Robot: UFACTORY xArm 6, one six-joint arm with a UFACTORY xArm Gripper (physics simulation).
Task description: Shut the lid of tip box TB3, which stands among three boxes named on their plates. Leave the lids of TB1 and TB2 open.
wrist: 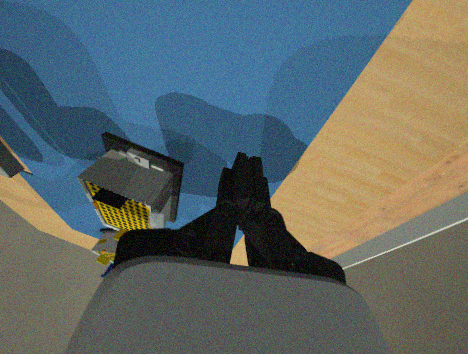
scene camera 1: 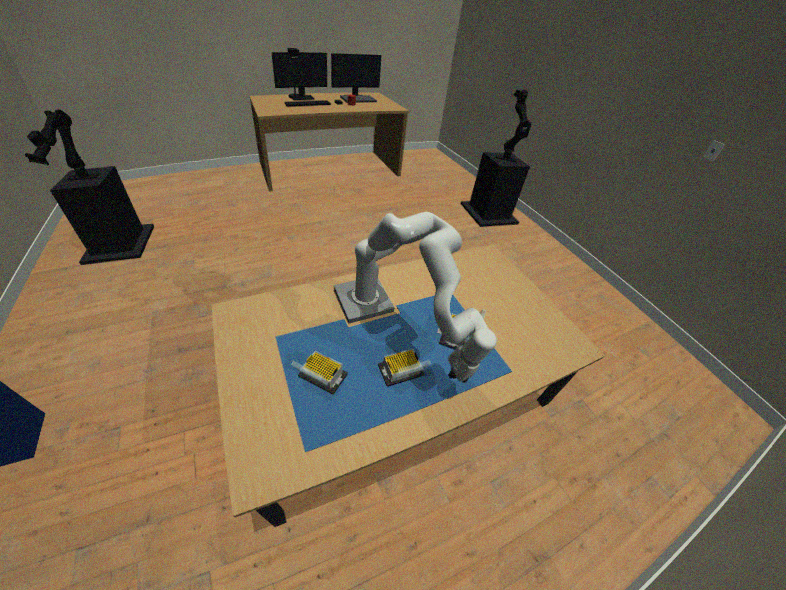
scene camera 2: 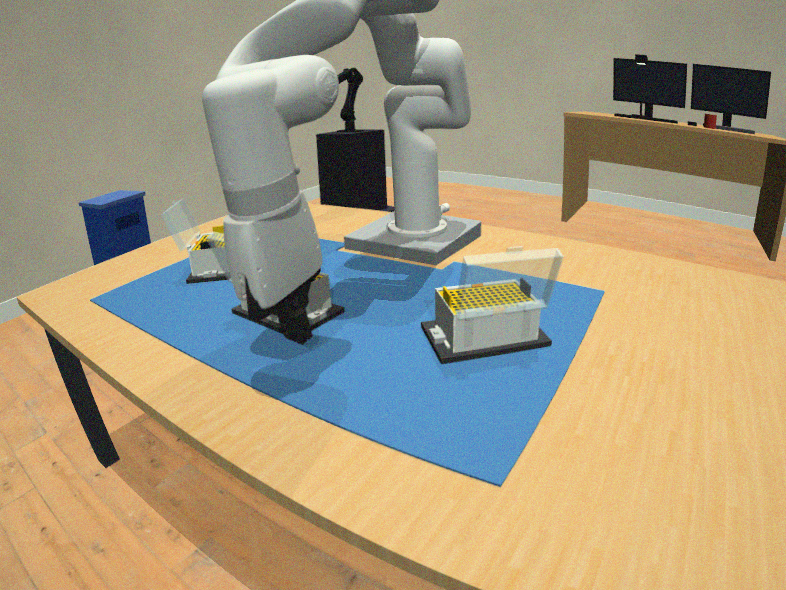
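Three white tip boxes with yellow tops stand on dark bases; the lettering on their plates is too small to read, so I cannot tell which is TB3. The left box has its clear lid open. The middle box has a clear lid tilted open at its right in scene camera 1. The right box has its clear lid standing open; the arm largely hides this box in scene camera 1. My gripper is shut and empty, beside the middle box, above the mat.
The blue mat lies on the wooden table. The arm's grey base stands at the mat's back edge. In the wrist view, a box stands left of the fingers, with another partly hidden beyond.
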